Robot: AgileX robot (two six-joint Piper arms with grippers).
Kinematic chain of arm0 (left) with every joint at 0, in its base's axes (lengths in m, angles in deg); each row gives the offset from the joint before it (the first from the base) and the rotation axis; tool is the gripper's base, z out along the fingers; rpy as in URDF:
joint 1: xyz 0 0 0.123 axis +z
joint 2: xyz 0 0 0 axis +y
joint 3: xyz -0.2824 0 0.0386 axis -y
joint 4: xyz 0.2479 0 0.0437 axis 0.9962 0 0.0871
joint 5: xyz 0 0 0 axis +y
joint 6: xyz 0.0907 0 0.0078 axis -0.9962 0 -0.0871
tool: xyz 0 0 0 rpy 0 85 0
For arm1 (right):
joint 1: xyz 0 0 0.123 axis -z
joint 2: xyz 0 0 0 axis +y
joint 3: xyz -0.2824 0 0.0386 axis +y
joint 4: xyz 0.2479 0 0.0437 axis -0.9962 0 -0.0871
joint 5: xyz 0 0 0 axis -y
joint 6: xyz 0.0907 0 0.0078 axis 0.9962 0 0.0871
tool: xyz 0 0 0 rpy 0 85 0
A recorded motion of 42 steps. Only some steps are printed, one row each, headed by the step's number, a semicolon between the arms.
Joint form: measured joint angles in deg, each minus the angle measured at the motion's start. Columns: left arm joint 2, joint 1, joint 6, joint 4, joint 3, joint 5; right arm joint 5, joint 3, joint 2, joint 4, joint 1, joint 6.
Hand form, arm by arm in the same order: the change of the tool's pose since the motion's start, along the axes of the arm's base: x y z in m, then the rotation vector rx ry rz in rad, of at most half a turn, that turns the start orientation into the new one. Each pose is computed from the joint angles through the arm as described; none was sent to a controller.
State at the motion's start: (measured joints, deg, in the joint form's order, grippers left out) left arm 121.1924 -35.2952 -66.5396 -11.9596 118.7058 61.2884; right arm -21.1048 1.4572 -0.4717 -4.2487 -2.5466 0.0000
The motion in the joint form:
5: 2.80 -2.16 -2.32 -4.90 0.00 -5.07; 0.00 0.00 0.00 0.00 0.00 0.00
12: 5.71 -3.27 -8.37 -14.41 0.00 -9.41; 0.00 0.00 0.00 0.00 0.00 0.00
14: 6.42 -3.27 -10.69 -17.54 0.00 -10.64; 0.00 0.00 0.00 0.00 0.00 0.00
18: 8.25 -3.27 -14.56 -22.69 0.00 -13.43; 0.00 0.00 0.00 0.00 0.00 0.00
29: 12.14 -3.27 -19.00 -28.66 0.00 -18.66; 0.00 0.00 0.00 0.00 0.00 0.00
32: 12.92 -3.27 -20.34 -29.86 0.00 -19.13; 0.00 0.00 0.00 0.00 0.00 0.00
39: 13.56 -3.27 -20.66 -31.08 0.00 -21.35; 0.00 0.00 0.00 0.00 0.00 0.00
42: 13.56 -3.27 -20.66 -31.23 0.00 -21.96; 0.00 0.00 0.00 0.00 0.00 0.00
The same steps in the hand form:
5: -0.0025 -0.0275 -0.0178 -0.0787 0.0015 -0.0504; 0.0000 0.0000 0.0000 0.0000 0.0000 0.0000
12: -0.0042 -0.0509 -0.0350 -0.1937 0.0258 -0.1173; 0.0000 0.0000 0.0000 0.0000 0.0000 0.0000
14: -0.0033 -0.0553 -0.0385 -0.2306 0.0274 -0.1336; 0.0000 0.0000 0.0000 0.0000 0.0000 0.0000
18: 0.0007 -0.0633 -0.0494 -0.2900 0.0258 -0.1480; 0.0000 0.0000 0.0000 0.0000 0.0000 0.0000
29: 0.0112 -0.0739 -0.0771 -0.3508 0.0185 -0.1305; 0.0000 0.0000 0.0000 0.0000 0.0000 0.0000
32: 0.0125 -0.0757 -0.0832 -0.3563 0.0198 -0.1361; 0.0000 0.0000 0.0000 0.0000 0.0000 0.0000
39: 0.0160 -0.0774 -0.0868 -0.3780 0.0059 -0.1118; 0.0000 0.0000 0.0000 0.0000 0.0000 0.0000
42: 0.0168 -0.0776 -0.0863 -0.3835 -0.0012 -0.1053; 0.0000 0.0000 0.0000 0.0000 0.0000 0.0000

